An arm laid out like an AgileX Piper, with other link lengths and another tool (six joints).
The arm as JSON. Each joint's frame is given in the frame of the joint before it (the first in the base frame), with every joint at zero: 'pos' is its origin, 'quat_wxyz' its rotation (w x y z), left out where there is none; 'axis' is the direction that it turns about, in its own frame. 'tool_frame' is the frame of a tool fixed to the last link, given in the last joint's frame.
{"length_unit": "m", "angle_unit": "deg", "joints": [
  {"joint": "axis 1", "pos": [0.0, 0.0, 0.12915], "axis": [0.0, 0.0, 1.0]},
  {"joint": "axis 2", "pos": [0.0, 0.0, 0.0], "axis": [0.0, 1.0, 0.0]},
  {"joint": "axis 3", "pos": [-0.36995, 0.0, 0.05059], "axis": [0.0, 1.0, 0.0]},
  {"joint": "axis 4", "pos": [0.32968, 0.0, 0.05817], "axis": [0.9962, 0.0, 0.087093]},
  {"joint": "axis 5", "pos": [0.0, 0.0, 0.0], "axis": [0.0, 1.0, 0.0]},
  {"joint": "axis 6", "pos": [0.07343, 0.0, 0.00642], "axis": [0.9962, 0.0, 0.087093]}
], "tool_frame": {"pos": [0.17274, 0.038, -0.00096], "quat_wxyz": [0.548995, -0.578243, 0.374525, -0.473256]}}
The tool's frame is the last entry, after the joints.
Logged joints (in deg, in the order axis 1, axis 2, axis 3, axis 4, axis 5, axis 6), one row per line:
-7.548, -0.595, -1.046, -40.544, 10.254, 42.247
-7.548, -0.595, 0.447, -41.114, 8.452, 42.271
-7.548, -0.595, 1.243, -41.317, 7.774, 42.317
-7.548, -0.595, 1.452, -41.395, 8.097, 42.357
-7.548, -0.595, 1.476, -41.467, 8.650, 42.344
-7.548, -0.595, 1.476, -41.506, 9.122, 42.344
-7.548, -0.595, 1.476, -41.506, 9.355, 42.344
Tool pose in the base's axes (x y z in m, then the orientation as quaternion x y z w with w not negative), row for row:
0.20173, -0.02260, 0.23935, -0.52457, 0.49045, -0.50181, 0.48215
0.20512, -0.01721, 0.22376, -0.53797, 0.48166, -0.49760, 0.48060
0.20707, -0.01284, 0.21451, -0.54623, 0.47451, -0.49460, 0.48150
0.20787, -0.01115, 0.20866, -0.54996, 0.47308, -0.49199, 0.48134
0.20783, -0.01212, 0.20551, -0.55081, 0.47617, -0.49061, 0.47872
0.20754, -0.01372, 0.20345, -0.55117, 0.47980, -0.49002, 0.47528
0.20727, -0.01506, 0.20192, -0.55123, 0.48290, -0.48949, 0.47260
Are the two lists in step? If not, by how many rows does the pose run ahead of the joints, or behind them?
The pose runs 1 row behind the joints: the pose in row i belongs to the joints in row i - 1.
